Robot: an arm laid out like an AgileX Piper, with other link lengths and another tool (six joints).
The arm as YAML. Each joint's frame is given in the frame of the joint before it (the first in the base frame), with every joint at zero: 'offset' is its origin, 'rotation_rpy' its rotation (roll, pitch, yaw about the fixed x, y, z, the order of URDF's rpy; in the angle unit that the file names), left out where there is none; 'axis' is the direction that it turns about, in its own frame. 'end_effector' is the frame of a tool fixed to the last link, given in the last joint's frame.
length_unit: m
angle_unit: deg
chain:
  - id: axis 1
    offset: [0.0, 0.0, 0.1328]
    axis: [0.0, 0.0, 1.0]
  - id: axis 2
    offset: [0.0, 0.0, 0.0]
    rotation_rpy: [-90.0, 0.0, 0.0]
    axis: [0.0, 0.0, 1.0]
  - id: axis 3
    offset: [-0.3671, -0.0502, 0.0]
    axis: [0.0, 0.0, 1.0]
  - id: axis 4
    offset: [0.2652, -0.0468, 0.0]
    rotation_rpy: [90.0, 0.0, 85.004]
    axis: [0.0, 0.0, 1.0]
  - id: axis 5
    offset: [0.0, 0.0, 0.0]
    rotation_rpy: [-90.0, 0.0, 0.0]
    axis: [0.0, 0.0, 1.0]
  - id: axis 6
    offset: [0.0, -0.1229, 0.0]
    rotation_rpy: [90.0, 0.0, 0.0]
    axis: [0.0, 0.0, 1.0]
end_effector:
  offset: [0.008, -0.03, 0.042]
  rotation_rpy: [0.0, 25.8, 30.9]
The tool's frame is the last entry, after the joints.
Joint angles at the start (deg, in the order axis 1, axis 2, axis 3, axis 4, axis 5, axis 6):
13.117 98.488 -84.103 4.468 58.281 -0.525
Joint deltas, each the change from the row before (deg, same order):
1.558 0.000 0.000 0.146 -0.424 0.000
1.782 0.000 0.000 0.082 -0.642 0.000
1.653 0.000 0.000 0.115 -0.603 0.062
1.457 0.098 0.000 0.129 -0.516 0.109
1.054 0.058 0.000 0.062 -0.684 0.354
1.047 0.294 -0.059 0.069 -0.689 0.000
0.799 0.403 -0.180 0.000 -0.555 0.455
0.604 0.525 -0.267 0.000 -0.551 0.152
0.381 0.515 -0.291 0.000 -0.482 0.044
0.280 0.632 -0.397 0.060 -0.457 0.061
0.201 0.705 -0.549 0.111 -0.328 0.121
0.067 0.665 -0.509 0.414 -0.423 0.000
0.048 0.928 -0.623 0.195 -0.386 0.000
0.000 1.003 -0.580 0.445 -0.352 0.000
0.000 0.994 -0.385 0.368 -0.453 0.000
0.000 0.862 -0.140 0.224 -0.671 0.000
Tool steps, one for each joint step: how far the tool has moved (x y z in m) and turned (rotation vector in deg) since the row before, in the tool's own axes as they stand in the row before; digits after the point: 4 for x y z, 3 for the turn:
0.0042 0.0109 0.0032 -0.105 0.103 -1.559
0.0044 0.0125 0.0034 -0.129 -0.044 -1.829
0.0042 0.0117 0.0033 -0.199 -0.020 -1.634
0.0035 0.0103 0.0037 -0.181 0.099 -1.351
0.0019 0.0078 0.0023 -0.379 -0.212 -0.807
0.0009 0.0079 0.0037 -0.160 -0.061 -1.063
-0.0001 0.0062 0.0035 -0.272 -0.053 -0.405
-0.0015 0.0052 0.0035 -0.144 -0.076 -0.481
-0.0021 0.0037 0.0029 -0.104 -0.111 -0.362
-0.0029 0.0033 0.0031 -0.157 -0.086 -0.227
-0.0034 0.0031 0.0029 -0.212 -0.043 -0.079
-0.0035 0.0028 0.0027 -0.480 -0.039 -0.003
-0.0048 0.0023 0.0040 -0.201 0.016 0.017
-0.0048 0.0020 0.0051 -0.348 0.226 0.179
-0.0046 0.0013 0.0060 -0.238 0.257 0.202
-0.0042 0.0006 0.0059 -0.160 0.101 0.154

